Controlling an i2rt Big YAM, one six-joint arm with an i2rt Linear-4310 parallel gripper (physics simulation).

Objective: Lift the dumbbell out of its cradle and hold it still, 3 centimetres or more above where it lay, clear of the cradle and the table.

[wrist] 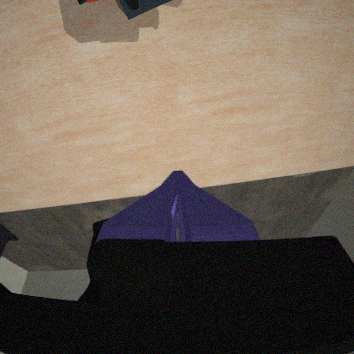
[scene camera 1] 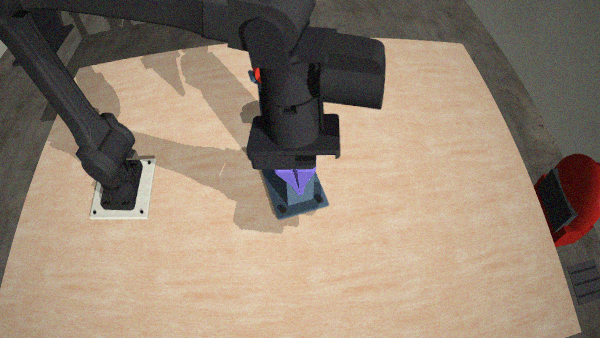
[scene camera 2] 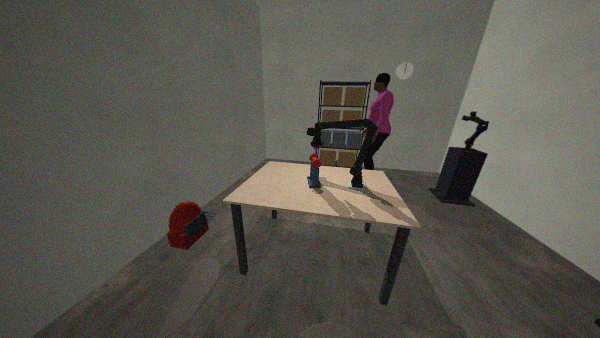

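Pixels of known places: gripper, between the fingertips: (wrist: pixel 177 178) (scene camera 1: pixel 300 191) (scene camera 2: pixel 315 152); arm's base, origin of its link: (scene camera 1: pixel 122 186) (scene camera 2: pixel 356 184).
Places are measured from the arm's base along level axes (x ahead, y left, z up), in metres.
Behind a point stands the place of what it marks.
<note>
The red dumbbell (scene camera 1: pixel 257 75) {x 0.320, y 0.095, z 0.200 m} (scene camera 2: pixel 315 160) {x 0.348, y 0.138, z 0.225 m} rests on top of the tall blue cradle (scene camera 1: pixel 305 197) {x 0.400, y -0.040, z 0.014 m} (scene camera 2: pixel 314 177) {x 0.349, y 0.137, z 0.079 m}. In scene camera 1 the arm hides most of the dumbbell and the upper cradle. A sliver of red (wrist: pixel 92 0) {x 0.361, y -0.054, z 0.198 m} and a corner of the cradle (wrist: pixel 142 7) {x 0.368, y -0.064, z 0.000 m} show at the top edge of the wrist view. My gripper (scene camera 1: pixel 300 192) {x 0.388, y -0.151, z 0.211 m} (scene camera 2: pixel 316 151) {x 0.388, y -0.151, z 0.211 m} (wrist: pixel 177 178) {x 0.388, y -0.151, z 0.211 m} has its purple fingers pressed together, shut and empty. In scene camera 2 the fingers are right above or at the top of the dumbbell; whether they touch it I cannot tell.
The cradle stands on the wooden table (scene camera 1: pixel 400 225) {x 0.581, y -0.099, z -0.008 m} (scene camera 2: pixel 270 190) {x 0.670, y 0.292, z -0.008 m}, beside the arm's white base plate (scene camera 1: pixel 120 214) {x 0.009, y -0.070, z -0.001 m} (scene camera 2: pixel 357 185) {x -0.001, y 0.053, z 0.016 m}. A red object (scene camera 1: pixel 580 195) (scene camera 2: pixel 186 225) is beyond the table's edge. A person (scene camera 2: pixel 382 110) stands behind the table near a shelf rack (scene camera 2: pixel 345 82).
</note>
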